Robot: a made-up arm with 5 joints.
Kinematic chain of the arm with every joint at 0, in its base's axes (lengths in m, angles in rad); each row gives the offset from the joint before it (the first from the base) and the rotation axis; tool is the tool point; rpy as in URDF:
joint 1: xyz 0.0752 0 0.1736 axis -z
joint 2: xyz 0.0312 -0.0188 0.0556 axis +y
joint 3: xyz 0.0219 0 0.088 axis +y
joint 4: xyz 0.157 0 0.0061 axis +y
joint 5: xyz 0.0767 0.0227 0 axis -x
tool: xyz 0 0 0 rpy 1.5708 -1.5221 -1.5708
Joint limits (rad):
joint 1: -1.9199..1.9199
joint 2: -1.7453..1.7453
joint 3: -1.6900..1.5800
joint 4: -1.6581..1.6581
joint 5: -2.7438..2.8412
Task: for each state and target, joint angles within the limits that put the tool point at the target. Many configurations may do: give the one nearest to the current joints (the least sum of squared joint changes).
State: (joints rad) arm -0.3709 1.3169 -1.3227 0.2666 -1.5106
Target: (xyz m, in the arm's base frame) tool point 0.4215 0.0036 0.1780
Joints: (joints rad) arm 0.0009 1.3628 -1.2468 0.3699 -1.5106
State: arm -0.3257 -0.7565 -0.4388 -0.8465 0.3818
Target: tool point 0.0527 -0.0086 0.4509
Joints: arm -0.5277 -1.2124 0.2591 -1.6581 0.3818
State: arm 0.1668 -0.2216 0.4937 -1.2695 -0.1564
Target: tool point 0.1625 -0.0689 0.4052
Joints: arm 0.7032 -0.9083 0.7542 -1.6581 -0.1564
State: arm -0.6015 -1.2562 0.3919 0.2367 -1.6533
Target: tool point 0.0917 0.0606 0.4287
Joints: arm -1.2428 -1.7178 0.5778 0.5047 -1.6533
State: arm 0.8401 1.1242 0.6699 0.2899 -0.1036
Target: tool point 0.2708 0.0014 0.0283
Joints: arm 0.0128 1.1058 0.1343 0.0783 -0.1036
